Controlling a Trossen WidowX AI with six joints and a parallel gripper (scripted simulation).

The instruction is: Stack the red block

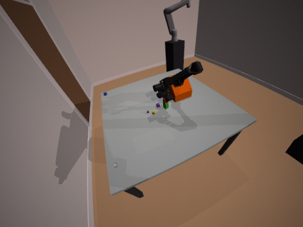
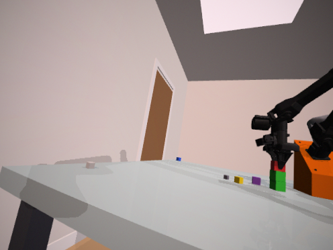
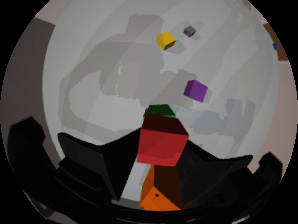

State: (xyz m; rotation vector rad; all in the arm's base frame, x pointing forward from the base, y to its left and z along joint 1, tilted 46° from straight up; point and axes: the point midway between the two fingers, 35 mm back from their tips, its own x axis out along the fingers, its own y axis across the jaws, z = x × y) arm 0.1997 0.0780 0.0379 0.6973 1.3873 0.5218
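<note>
Right now the red block is 1 cm above my gripper tip. Round my gripper tip: small grey block (19 cm ahead, 8 cm below, 5 cm to the right); then purple block (7 cm to the right, 7 cm below, 5 cm ahead); then yellow block (15 cm ahead, 7 cm below).
</note>
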